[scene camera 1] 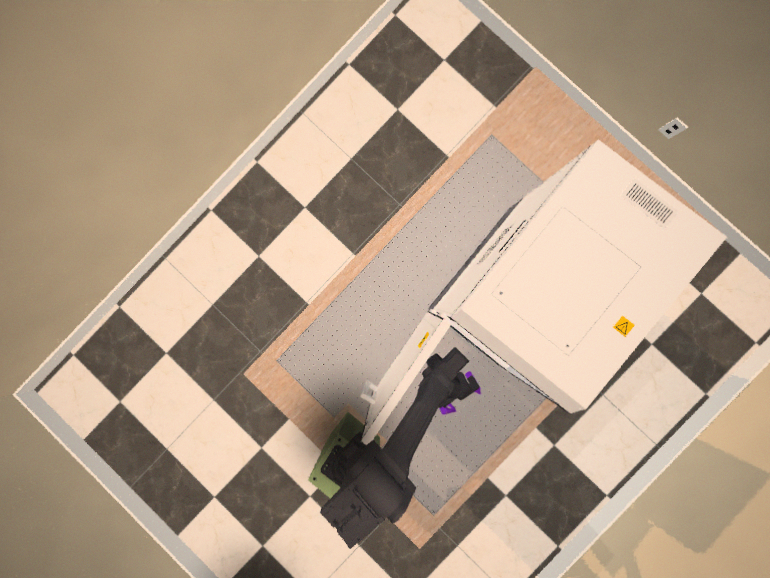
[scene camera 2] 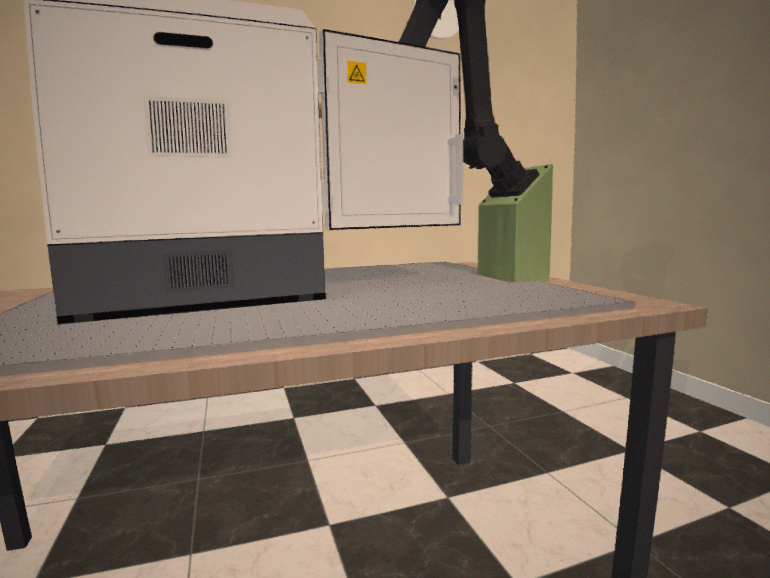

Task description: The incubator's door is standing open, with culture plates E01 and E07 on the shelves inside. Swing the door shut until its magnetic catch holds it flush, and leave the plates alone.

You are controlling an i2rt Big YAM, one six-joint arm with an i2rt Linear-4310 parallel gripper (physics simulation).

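The incubator is a large white cabinet on a dark base. Its door stands open at roughly a right angle to the front. A pale handle is on the door's outer face, near the free edge. My gripper is open, its two purple fingertips apart with no object seen between them. In scene camera 1 it is on the inner side of the door, in front of the incubator's opening. In scene camera 2 the gripper does not show. Culture plates E01 and E07 do not show in either view.
My dark arm rises from a green pedestal near the door's free edge and passes along the door's inner side. A grey perforated board lies on the wooden table under the incubator and door.
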